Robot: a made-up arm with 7 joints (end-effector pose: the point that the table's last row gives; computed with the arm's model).
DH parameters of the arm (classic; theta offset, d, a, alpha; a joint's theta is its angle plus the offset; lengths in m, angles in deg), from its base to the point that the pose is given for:
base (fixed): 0 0 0 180
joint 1: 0 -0.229 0 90
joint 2: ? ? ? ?
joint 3: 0 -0.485 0 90
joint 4: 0 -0.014 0 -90
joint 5: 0 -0.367 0 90
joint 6: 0 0 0 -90
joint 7: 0 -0.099 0 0
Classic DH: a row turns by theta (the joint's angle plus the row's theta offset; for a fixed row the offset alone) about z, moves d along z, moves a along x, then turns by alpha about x.
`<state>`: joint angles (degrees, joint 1 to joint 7).
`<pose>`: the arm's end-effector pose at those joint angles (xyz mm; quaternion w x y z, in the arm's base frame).
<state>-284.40 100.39 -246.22 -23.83 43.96 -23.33 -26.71</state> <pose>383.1 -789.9 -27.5 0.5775 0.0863 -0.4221 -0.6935</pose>
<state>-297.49 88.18 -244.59 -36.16 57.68 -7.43 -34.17</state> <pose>610.9 -651.4 139.0 0.6611 0.0842 -0.5641 -0.4874</pose>
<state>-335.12 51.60 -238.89 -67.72 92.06 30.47 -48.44</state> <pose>716.2 85.8 509.0 0.5631 0.3261 -0.7050 0.2821</pose>
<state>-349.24 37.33 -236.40 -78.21 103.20 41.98 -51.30</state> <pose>543.7 295.9 568.3 0.4186 0.3971 -0.6167 0.5354</pose>
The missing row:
joint 2: 0 -0.013 0 -90
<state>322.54 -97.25 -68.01 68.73 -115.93 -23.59 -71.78</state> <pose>-745.7 -105.5 355.3 0.2148 -0.3988 0.8162 -0.3586</pose>
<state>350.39 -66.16 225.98 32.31 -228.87 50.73 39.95</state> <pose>-849.0 30.0 511.0 0.0161 -0.8516 0.3987 -0.3400</pose>
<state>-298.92 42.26 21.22 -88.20 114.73 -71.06 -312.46</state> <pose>223.6 3.0 858.2 0.3379 -0.5581 -0.5761 0.4924</pose>
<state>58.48 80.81 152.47 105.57 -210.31 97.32 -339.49</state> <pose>107.4 -414.2 652.1 0.1102 -0.8033 0.2906 0.5081</pose>
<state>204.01 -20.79 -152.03 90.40 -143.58 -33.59 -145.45</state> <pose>364.9 -423.9 505.2 0.0929 -0.0047 -0.4318 -0.8972</pose>
